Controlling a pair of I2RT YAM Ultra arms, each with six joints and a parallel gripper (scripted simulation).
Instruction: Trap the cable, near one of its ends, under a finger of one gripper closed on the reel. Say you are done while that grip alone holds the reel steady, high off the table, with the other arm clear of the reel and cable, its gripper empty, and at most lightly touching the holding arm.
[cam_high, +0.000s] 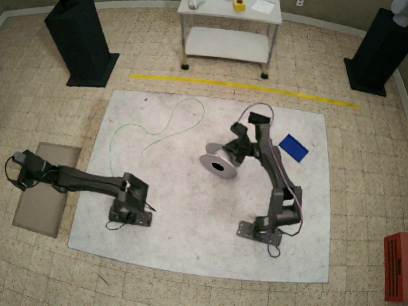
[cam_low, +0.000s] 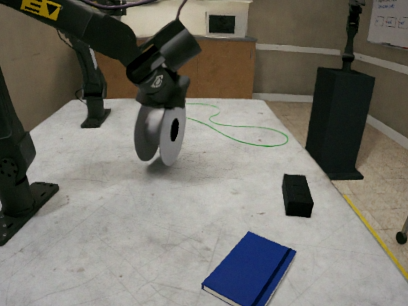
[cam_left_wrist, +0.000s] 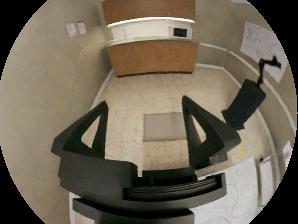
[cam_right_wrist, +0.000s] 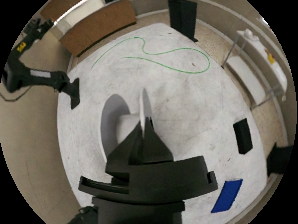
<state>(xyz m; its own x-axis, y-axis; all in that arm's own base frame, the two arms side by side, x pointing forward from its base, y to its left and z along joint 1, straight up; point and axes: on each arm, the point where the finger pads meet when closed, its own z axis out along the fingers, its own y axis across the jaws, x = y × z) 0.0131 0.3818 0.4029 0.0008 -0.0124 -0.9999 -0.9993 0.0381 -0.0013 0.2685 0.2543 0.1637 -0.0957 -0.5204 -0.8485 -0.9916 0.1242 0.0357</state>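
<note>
Right now the grey reel is 7 cm below my right hand, 3 cm behind it and 1 cm to the left of it. Also, from my right hand: black block: 25 cm ahead, 16 cm to the right, 15 cm below; blue notebook: 35 cm to the right, 16 cm below, 13 cm ahead.
</note>
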